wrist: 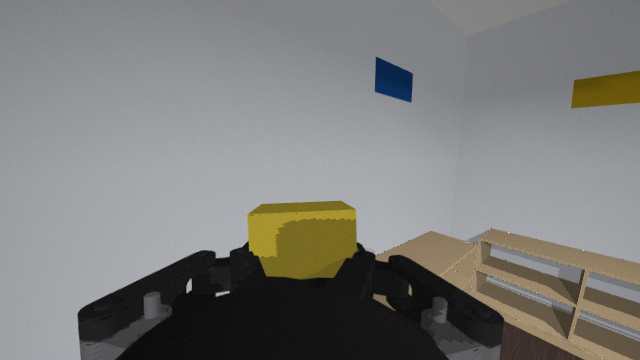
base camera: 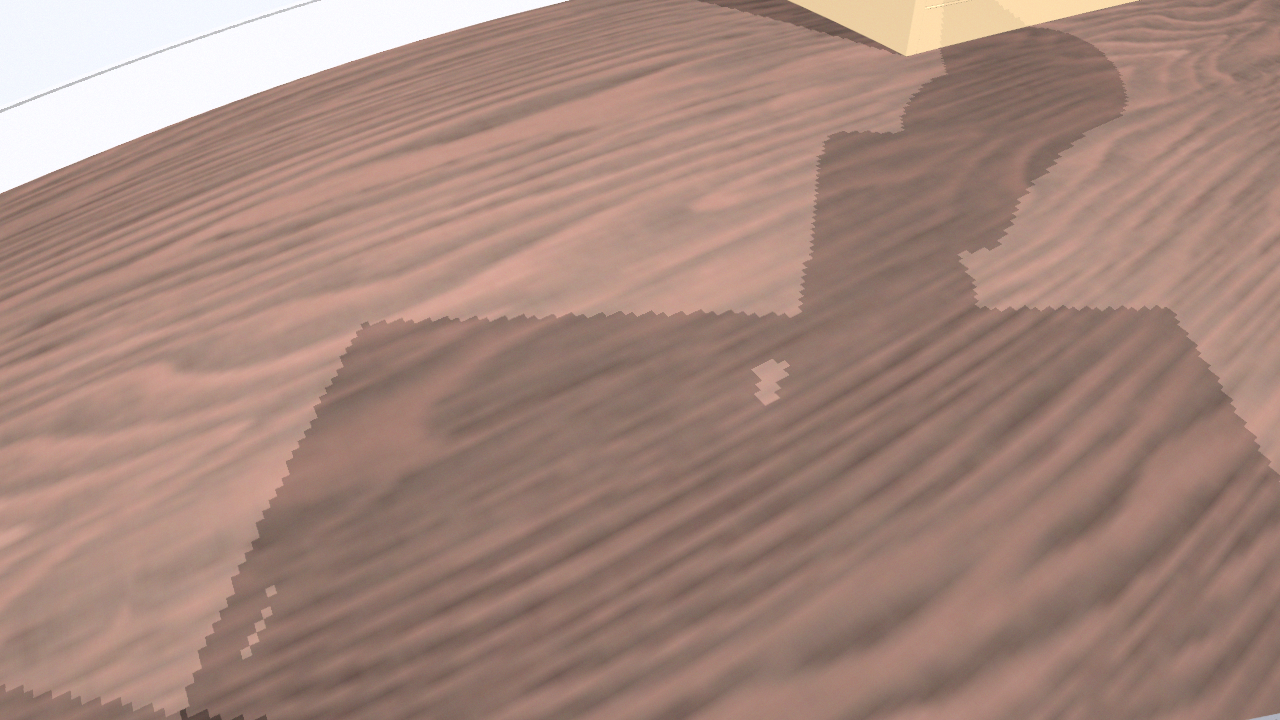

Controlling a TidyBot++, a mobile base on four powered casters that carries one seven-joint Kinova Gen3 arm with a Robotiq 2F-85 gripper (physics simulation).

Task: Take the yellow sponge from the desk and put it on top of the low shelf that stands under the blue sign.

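Frame: origin at the arm's base, x ahead, y left, z up, level; millimetres.
Seen in the pictures: gripper, between the fingertips: (wrist: 305, 247).
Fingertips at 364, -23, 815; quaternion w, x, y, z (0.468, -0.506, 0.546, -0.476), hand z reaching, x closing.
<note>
A point is followed by its place in that frame, as x, y, z.
The yellow sponge (wrist: 302, 240) {324, -21, 839} is held between the fingers of my gripper (wrist: 305, 247) {364, -23, 815} in the wrist view. The blue sign (wrist: 394, 80) {1564, -617, 1359} hangs on the wall, above and to the right of the sponge. The low shelf (wrist: 427, 245) {1585, -952, 214} under the blue sign shows partly, at the lower right behind my right finger; its light wooden top is in view and my gripper hides its left part. In the base camera view, a corner of a light wooden piece (base camera: 913, 26) {920, -315, -357} shows at the top edge; it looks like part of a shelf. The gripper does not show there.
A second wooden shelf unit (wrist: 537, 249) {1423, -1736, 213} with compartments stands at the right in the wrist view, near the low shelf. A yellow sign (wrist: 607, 90) {1383, -2093, 1352} hangs on the wall above it. The dark wooden floor (base camera: 581, 223) {584, 51, -396} and a white wall base (base camera: 179, 80) {850, 529, -349} show in the base camera view.
</note>
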